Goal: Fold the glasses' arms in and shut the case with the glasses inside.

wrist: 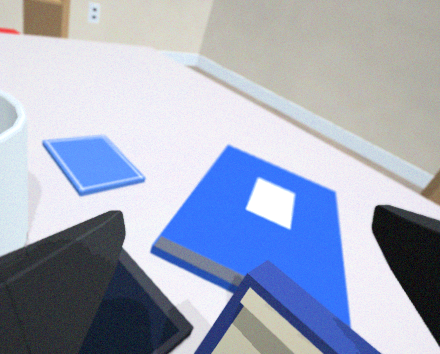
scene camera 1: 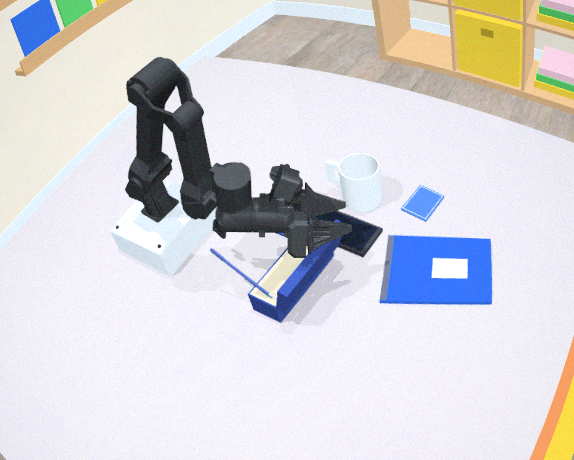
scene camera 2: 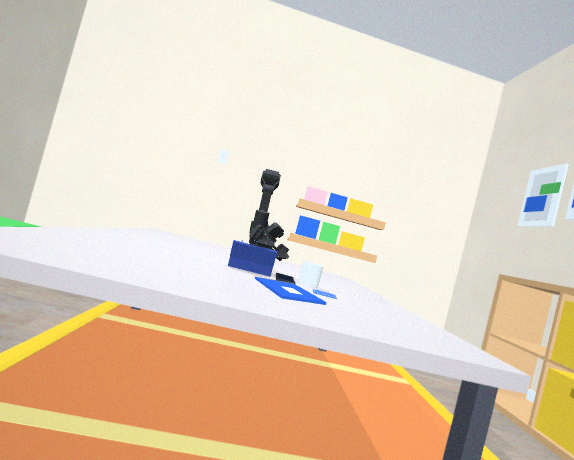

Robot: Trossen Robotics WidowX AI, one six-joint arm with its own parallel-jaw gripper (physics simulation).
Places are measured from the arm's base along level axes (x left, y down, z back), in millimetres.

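Pixels of known places: gripper, fingertip midpoint: [wrist: 247, 219] [scene camera 1: 348, 216] [scene camera 2: 281, 251]; arm's base, link origin: [scene camera 1: 159, 207].
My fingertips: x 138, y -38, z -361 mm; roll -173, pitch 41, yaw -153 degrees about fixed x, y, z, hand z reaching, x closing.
For each thing: its top centre in the pictures, then the offset to it from my fingertips. "*": a spot on its surface instead.
- dark blue case, surface spot: [scene camera 1: 263, 306] * dy +73, dx -184, dz +47 mm
- black phone, top centre: [scene camera 1: 338, 227] [scene camera 2: 285, 277] dy +95, dx +39, dz +61 mm
- white mug, surface spot: [wrist: 12, 190] [scene camera 1: 362, 192] * dy +49, dx +101, dz +44 mm
- small blue card, top centre: [wrist: 94, 159] [scene camera 1: 423, 201] [scene camera 2: 324, 293] dy +98, dx +184, dz -44 mm
- blue folder, top centre: [wrist: 269, 210] [scene camera 1: 439, 267] [scene camera 2: 288, 288] dy +95, dx +54, dz -157 mm
The dark blue case [scene camera 1: 263, 306] [scene camera 2: 252, 259] stands open on the table, its cream inside showing in scene camera 1. Its raised lid [scene camera 1: 311, 275] [wrist: 300, 295] leans up on the side toward the blue folder. One thin blue arm of the glasses [scene camera 1: 239, 270] sticks out over the case's near end toward the robot base. The rest of the glasses and the other arm are mostly hidden by the gripper. My gripper [scene camera 1: 348, 216] [wrist: 247, 219] is open and empty, over the far end of the case, with one finger close to the lid's far end; contact cannot be told.
A black phone [scene camera 1: 369, 238] [scene camera 2: 285, 278] [wrist: 135, 307] lies under and beyond the fingers. A white mug [scene camera 1: 361, 187] [scene camera 2: 310, 275] [wrist: 12, 190] stands behind them. A small blue card [scene camera 1: 423, 202] [scene camera 2: 325, 294] [wrist: 95, 162] and a blue folder [scene camera 1: 410, 272] [wrist: 210, 205] lie beyond the case.
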